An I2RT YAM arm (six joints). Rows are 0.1 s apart.
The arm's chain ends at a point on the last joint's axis. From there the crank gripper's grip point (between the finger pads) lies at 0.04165 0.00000 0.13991 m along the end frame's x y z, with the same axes.
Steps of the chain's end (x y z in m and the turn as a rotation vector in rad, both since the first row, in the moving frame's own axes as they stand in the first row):
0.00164, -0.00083, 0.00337, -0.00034, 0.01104, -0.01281
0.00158, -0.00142, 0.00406, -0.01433, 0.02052, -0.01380
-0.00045, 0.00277, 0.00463, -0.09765, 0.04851, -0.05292
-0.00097, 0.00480, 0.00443, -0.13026, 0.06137, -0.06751
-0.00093, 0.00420, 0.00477, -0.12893, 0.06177, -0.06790
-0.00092, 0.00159, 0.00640, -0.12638, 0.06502, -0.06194
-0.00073, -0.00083, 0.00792, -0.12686, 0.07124, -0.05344
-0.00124, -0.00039, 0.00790, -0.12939, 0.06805, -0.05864
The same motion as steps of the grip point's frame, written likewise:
0.00318, -0.00133, 0.00290, -0.00034, 0.01104, -0.01281
0.00445, -0.00002, 0.00317, -0.01433, 0.02052, -0.01380
0.00657, 0.01392, 0.00189, -0.09765, 0.04851, -0.05292
0.00802, 0.01969, 0.00062, -0.13026, 0.06137, -0.06751
0.00811, 0.01889, 0.00096, -0.12893, 0.06177, -0.06790
0.00852, 0.01618, 0.00246, -0.12638, 0.06502, -0.06194
0.00951, 0.01418, 0.00363, -0.12686, 0.07124, -0.05344
0.00860, 0.01474, 0.00374, -0.12939, 0.06805, -0.05864

